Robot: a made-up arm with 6 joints.
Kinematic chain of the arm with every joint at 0, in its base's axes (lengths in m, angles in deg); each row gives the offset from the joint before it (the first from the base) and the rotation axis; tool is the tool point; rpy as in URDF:
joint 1: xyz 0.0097 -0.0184 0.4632 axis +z
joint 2: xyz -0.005 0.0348 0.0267 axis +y
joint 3: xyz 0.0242 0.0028 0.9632 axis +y
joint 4: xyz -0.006 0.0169 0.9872 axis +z
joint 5: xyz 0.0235 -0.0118 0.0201 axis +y
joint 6: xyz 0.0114 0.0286 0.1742 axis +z
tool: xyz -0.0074 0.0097 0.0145 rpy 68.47 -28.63 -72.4
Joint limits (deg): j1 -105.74..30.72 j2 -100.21..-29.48 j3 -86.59..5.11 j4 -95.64..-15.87 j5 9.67..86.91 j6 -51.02..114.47
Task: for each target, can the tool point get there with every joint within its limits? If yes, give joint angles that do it. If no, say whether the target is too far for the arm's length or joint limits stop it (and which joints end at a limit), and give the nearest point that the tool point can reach.
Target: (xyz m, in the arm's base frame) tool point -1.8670 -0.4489 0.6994
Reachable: yes | joints 8.73 -65.54 -38.60 -80.24 70.78 20.72
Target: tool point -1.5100 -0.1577 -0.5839
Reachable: yes | joints 5.24 -93.10 -62.11 -43.37 20.86 79.80
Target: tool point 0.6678 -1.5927 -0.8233
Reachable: no: joint limits stop it (at a limit: joint 1, joint 2, joint 3, joint 4, joint 6) | nearest point -0.6109 -0.5683 -0.6796 | short by 1.645 m
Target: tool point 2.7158 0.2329 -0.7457
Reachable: no: too far | nearest point 0.3411 0.9190 -0.7663 | short by 2.472 m
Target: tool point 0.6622 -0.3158 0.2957
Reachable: no: joint limits stop it (at a limit: joint 1, joint 2, joint 3, joint 4, joint 5, joint 6) | nearest point 0.0799 0.8104 -0.6593 | short by 1.587 m
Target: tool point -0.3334 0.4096 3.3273
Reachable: no: too far | nearest point -0.4947 0.6108 2.4485 | short by 0.916 m
